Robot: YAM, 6 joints.
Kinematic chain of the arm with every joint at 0, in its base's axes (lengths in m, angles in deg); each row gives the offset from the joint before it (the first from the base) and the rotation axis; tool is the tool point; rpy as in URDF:
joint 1: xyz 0 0 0.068 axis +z
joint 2: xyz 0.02 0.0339 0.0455 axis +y
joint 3: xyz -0.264 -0.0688 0 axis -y
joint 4: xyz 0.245 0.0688 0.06 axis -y
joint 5: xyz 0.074 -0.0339 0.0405 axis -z
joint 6: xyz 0.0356 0 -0.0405 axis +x
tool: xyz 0 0 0 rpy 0 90 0
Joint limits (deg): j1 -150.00..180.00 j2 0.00..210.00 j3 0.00..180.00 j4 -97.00..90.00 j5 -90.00..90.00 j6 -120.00..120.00
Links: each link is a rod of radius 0.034 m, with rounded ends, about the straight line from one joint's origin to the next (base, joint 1, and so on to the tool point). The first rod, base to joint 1, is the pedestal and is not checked.
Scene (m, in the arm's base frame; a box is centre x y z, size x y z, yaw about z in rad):
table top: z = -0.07
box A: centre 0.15 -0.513 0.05 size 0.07 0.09 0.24 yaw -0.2
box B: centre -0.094 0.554 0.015 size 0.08 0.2 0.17 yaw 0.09
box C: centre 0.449 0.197 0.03 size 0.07 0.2 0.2 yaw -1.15
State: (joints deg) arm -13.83 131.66 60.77 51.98 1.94 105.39
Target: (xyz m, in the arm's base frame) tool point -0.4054 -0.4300 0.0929
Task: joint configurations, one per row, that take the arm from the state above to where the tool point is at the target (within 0.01 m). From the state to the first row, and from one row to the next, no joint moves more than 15 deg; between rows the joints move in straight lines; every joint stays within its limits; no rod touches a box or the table.
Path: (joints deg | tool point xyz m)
1: -28.75 131.24 70.49 51.53 2.24 105.39 | 0.4151 -0.2293 0.1100
2: -43.66 130.83 80.20 51.08 2.55 105.39 | 0.3635 -0.3491 0.1628
3: -58.58 130.41 89.92 50.63 2.85 105.39 | 0.2718 -0.4483 0.2204
4: -73.49 130.00 99.63 50.17 3.16 105.39 | 0.1500 -0.5130 0.2807
5: -88.35 136.71 103.04 48.64 4.05 105.39 | 0.0135 -0.5550 0.2369
6: -103.20 143.42 106.46 47.10 4.94 105.39 | -0.1335 -0.5558 0.1907
7: -118.05 150.12 109.87 45.56 5.84 105.39 | -0.2776 -0.5134 0.1426
8: -132.91 156.83 113.28 44.02 6.73 105.39 | -0.4054 -0.4300 0.0930

